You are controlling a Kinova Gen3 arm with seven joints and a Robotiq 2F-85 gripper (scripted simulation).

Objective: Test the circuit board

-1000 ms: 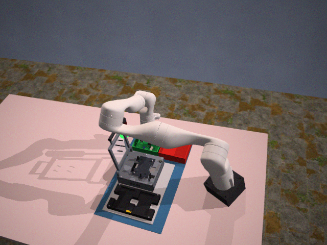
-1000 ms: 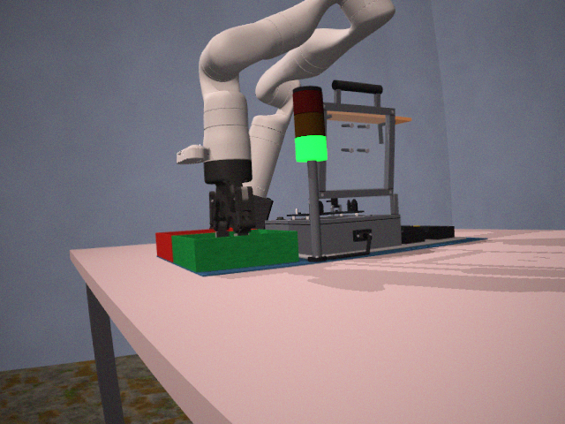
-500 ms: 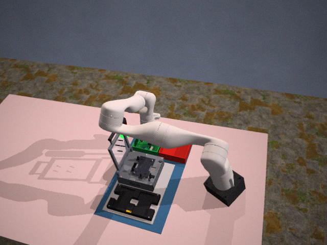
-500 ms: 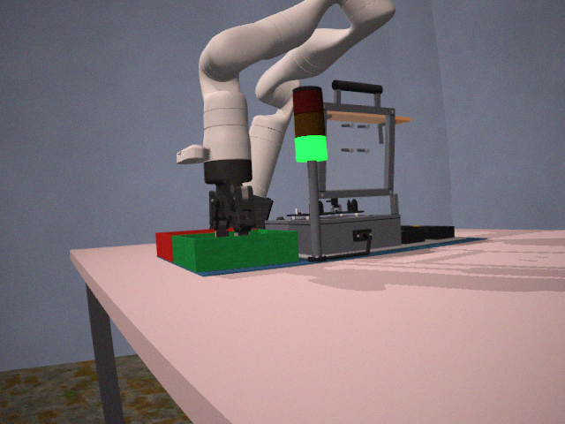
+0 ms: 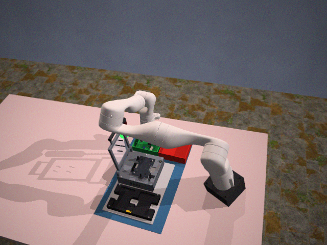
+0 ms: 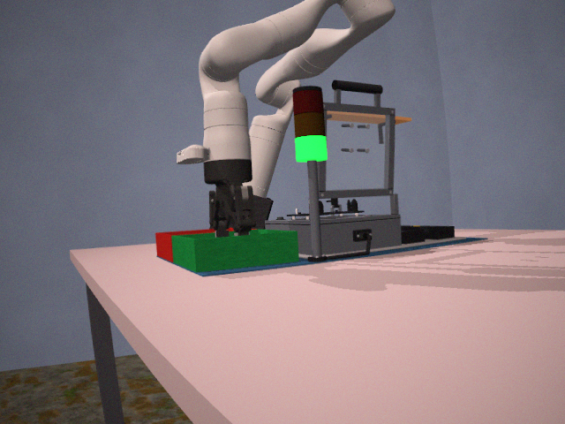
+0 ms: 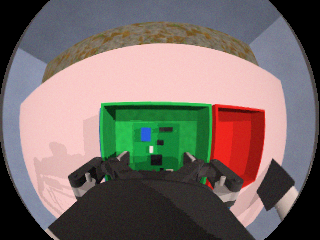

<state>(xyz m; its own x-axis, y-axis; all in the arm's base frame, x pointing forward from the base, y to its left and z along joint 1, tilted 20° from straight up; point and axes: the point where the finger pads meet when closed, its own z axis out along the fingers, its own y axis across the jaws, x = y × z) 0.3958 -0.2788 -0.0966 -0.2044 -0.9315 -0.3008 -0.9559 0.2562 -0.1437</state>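
Now: the green bin right at my hand. Also, from my hand: tester lid: 180 mm to the left, 170 mm above, 110 mm ahead; then green circuit board: 10 mm below; then red bin: 150 mm behind, 30 mm to the left.
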